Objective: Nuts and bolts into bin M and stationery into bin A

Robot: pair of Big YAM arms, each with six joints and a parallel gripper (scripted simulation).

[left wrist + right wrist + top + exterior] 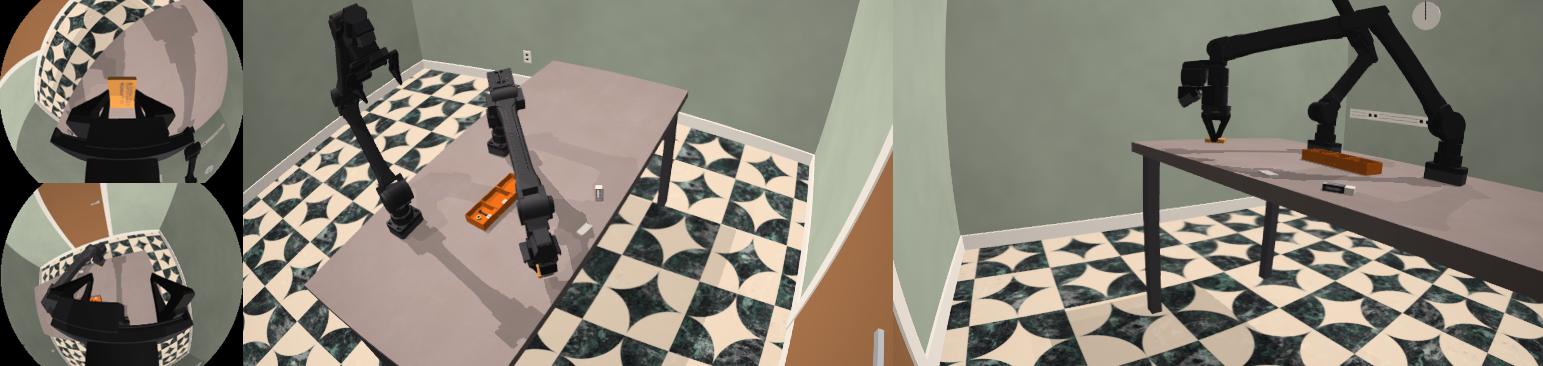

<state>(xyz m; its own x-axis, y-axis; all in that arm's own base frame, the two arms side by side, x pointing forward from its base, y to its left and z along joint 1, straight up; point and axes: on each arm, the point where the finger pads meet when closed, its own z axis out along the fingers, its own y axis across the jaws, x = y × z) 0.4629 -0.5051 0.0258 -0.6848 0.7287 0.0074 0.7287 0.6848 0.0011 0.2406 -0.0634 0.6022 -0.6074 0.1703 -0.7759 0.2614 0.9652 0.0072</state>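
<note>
Now: left hand 330 mm past the orange double bin, 160 mm to the right of it and 40 mm above it. Also, from my left hand: orange notepad 10 mm below; then brass nut 330 mm behind, 60 mm to the left, 50 mm below; then white eraser 20 mm behind, 220 mm to the left, 60 mm below.
</note>
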